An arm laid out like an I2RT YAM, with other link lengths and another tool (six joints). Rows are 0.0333 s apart.
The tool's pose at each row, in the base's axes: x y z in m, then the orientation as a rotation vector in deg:
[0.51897 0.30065 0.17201 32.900 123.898 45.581]
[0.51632 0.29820 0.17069 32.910 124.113 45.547]
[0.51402 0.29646 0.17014 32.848 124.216 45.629]
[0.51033 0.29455 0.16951 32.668 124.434 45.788]
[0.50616 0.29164 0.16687 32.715 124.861 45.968]
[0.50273 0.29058 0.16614 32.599 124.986 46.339]
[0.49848 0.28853 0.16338 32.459 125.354 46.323]
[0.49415 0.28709 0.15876 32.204 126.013 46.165]
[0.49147 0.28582 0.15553 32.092 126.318 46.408]
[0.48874 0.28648 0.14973 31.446 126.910 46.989]
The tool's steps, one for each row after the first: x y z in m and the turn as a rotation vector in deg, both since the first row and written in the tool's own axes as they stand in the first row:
[0.00079 -0.00303 -0.00222 0.109 0.175 0.003]
[0.00143 -0.00498 -0.00433 0.080 0.303 -0.006]
[0.00285 -0.00730 -0.00752 0.012 0.572 -0.067]
[0.00496 -0.01180 -0.01039 0.090 1.014 0.052]
[0.00680 -0.01355 -0.01303 -0.121 1.279 0.112]
[0.00953 -0.01753 -0.01558 -0.011 1.609 0.022]
[0.01361 -0.02239 -0.01700 0.261 2.149 -0.188]
[0.01609 -0.02591 -0.01782 0.201 2.522 -0.163]
[0.02104 -0.02986 -0.01663 -0.121 3.329 -0.377]

